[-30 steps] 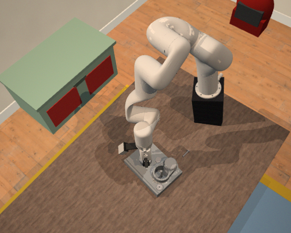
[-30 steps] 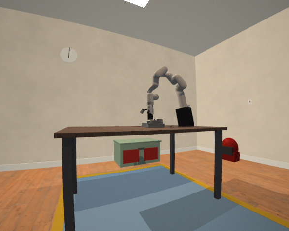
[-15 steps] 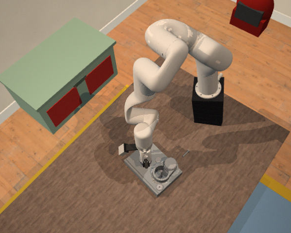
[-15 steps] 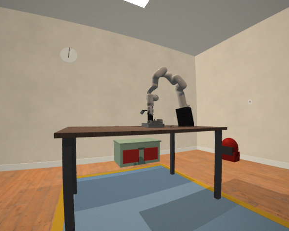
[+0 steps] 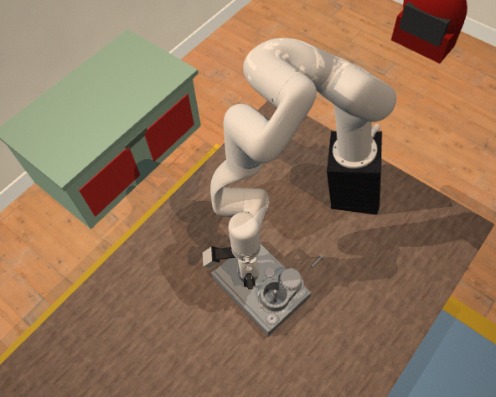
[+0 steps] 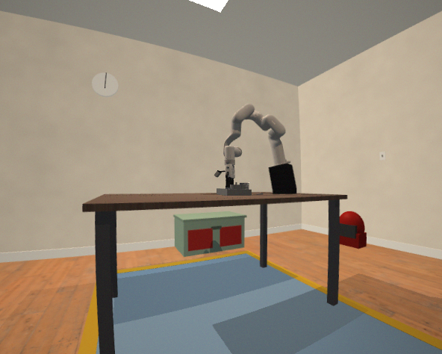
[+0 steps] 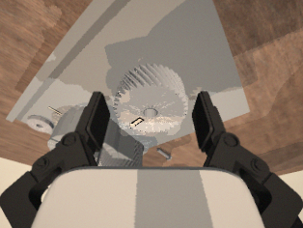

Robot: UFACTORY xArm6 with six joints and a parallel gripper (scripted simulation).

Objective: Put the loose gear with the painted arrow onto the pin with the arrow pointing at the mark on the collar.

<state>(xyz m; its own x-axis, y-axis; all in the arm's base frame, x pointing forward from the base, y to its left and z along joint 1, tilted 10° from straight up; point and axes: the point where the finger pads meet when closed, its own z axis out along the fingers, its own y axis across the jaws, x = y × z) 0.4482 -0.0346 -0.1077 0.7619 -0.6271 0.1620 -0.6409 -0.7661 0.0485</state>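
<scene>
Now: hand 1 cm above the grey gear. Also, from my hand: bolt: 19 cm behind, 12 cm to the left, 6 cm below; then disc: 4 cm behind, 4 cm to the left, 2 cm below.
</scene>
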